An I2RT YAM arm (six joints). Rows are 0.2 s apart.
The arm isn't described. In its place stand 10 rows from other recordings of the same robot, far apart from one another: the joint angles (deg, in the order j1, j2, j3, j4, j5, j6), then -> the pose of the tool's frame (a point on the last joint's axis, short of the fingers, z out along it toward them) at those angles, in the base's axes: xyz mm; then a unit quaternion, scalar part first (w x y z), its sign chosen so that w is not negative.
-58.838 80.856 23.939 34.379 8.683 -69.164 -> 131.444 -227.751 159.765 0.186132 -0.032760 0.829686 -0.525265
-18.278 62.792 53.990 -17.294 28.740 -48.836 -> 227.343 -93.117 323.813 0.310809 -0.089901 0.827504 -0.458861
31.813 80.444 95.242 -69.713 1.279 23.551 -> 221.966 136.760 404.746 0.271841 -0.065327 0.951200 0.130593
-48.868 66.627 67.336 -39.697 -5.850 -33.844 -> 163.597 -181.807 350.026 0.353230 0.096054 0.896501 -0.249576
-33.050 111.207 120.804 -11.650 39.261 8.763 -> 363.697 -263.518 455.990 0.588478 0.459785 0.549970 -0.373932
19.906 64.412 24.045 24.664 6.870 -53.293 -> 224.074 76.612 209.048 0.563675 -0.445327 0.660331 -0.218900
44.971 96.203 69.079 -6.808 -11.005 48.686 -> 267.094 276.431 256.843 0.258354 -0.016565 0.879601 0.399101
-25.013 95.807 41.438 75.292 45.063 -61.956 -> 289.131 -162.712 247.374 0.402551 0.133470 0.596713 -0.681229
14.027 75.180 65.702 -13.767 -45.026 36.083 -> 280.215 95.965 348.421 0.324998 -0.059195 0.797476 0.504881
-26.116 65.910 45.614 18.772 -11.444 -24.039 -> 247.066 -113.255 322.904 0.659005 -0.056624 0.714022 -0.229519
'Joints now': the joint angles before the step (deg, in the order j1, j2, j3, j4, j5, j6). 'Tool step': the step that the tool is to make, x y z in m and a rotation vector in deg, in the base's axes. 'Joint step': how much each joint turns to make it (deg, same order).
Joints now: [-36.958 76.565 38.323 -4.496 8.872 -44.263]
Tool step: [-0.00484 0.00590 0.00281 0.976 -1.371 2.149]
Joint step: [0.039 -2.344 -1.122 -0.680 -2.639 -0.243]
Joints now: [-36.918 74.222 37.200 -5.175 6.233 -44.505]
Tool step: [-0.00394 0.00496 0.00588 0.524 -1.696 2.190]
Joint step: [-0.001 -2.444 -0.546 -0.824 -2.593 -0.384]
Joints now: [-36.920 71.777 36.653 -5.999 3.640 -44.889]
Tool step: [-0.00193 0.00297 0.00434 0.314 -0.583 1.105]
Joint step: [0.116 -1.371 0.084 -1.167 -1.141 -0.195]
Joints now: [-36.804 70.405 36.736 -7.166 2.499 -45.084]
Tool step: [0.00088 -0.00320 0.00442 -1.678 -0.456 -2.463]
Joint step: [-0.111 0.055 0.618 0.763 2.487 0.702]
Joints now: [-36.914 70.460 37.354 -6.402 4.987 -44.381]
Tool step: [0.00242 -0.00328 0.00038 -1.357 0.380 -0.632]
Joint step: [-0.088 0.906 0.450 1.034 1.252 -0.676]
